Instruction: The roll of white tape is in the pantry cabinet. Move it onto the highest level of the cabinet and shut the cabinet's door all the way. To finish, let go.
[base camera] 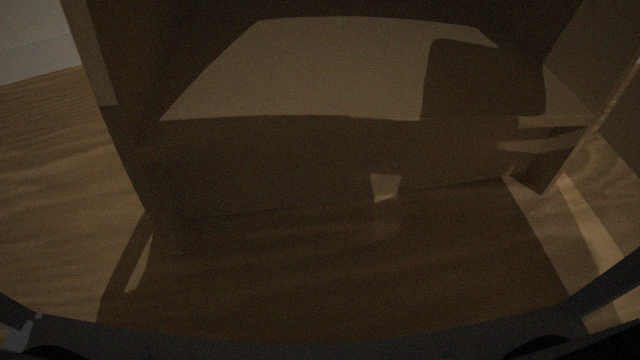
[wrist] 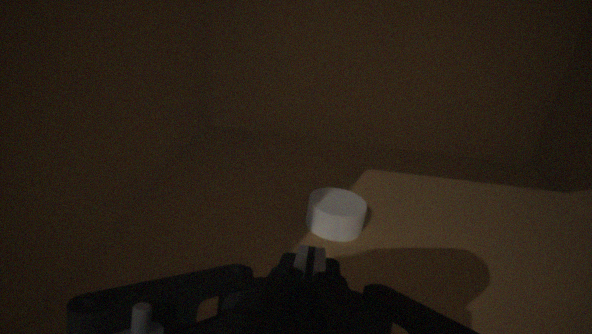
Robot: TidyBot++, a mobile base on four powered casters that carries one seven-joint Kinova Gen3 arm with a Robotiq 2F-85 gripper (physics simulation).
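Places are measured from the arm's base along level axes (x back, y left, z down), in millimetres.
Where they show: gripper, fingertip midpoint: (wrist: 309, 264).
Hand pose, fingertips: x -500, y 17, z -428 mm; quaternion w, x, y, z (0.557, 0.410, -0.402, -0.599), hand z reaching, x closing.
After its pixels a point has its place.
The roll of white tape (wrist: 337, 215) {x -593, y 3, z -404 mm} lies flat on a board inside the cabinet, partly in light and partly in shade, in the wrist view. My gripper (wrist: 309, 264) {x -500, y 17, z -428 mm} is shut and empty, its fingertips together just below the roll in that view; whether they touch it I cannot tell. The pantry cabinet (base camera: 280, 160) {x -346, y 14, z 314 mm} stands open in front of the base, with a lit board showing inside. A panel (base camera: 620, 105) {x -338, y -394, z 194 mm} at the right looks like the open door. The roll and the gripper do not show in the base camera view.
The cabinet's left side wall (base camera: 95, 55) {x -277, y 134, z 138 mm} rises at the left, with wooden floor (base camera: 55, 200) {x -351, y 375, z 396 mm} beside it. A pale room wall (base camera: 30, 40) {x -773, y 685, z 300 mm} shows at the far left. The back of the cabinet is dark. The robot's base edge (base camera: 300, 350) runs along the bottom.
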